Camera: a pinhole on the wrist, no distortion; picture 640 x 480 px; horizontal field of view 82.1 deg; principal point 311.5 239.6 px. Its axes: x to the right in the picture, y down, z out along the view. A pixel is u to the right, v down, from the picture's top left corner.
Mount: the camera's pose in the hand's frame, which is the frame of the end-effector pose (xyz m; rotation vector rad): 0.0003 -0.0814 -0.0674 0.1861 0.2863 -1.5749
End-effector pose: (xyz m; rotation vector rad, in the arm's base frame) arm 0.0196 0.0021 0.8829 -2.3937 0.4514 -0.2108
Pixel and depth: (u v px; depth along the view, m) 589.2 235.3 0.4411
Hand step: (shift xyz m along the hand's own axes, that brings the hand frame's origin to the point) 0.0127 -0.5303 0.2551
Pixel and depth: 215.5 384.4 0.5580
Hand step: 0.2571 -0.1091 0.4932
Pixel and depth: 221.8 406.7 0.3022
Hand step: 0.1576 -0.1015 0.2335
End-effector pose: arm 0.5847 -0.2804 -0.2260 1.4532 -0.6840 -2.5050
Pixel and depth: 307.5 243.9 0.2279
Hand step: 0.0167 -0.1465 0.1504
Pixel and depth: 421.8 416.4 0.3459
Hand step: 0.1844 -0.2843 0.2208
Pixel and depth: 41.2 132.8 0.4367
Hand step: -0.0915 0.0971 0.4519
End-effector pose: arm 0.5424 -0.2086 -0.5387 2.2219 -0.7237 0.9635
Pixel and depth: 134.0 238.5 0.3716
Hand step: 0.0263 -0.0200 0.3399
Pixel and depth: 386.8 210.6 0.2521
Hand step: -0.0058 -0.2052 0.1590
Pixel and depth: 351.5 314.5 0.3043
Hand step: 0.0796 -0.2036 0.2089
